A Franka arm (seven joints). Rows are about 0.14 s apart.
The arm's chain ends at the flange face. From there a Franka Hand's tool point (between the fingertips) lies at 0.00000 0.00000 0.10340 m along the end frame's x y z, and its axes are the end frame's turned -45 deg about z.
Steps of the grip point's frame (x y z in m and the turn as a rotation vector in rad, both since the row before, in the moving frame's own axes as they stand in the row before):
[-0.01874 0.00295 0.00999 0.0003 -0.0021 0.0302]
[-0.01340 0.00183 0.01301 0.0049 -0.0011 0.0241]
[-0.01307 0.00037 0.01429 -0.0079 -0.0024 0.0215]
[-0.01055 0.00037 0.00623 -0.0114 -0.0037 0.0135]
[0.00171 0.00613 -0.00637 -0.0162 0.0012 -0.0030]
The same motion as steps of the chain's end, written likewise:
[-0.01099 0.01521 0.00999 -0.0013 -0.0017 0.0302]
[-0.00775 0.01105 0.01301 0.0027 -0.0042 0.0241]
[-0.00937 0.00875 0.01429 -0.0073 0.0039 0.0215]
[-0.00775 0.00661 0.00624 -0.0107 0.0054 0.0135]
[0.00427 0.00203 -0.00636 -0.0106 0.0123 -0.0030]

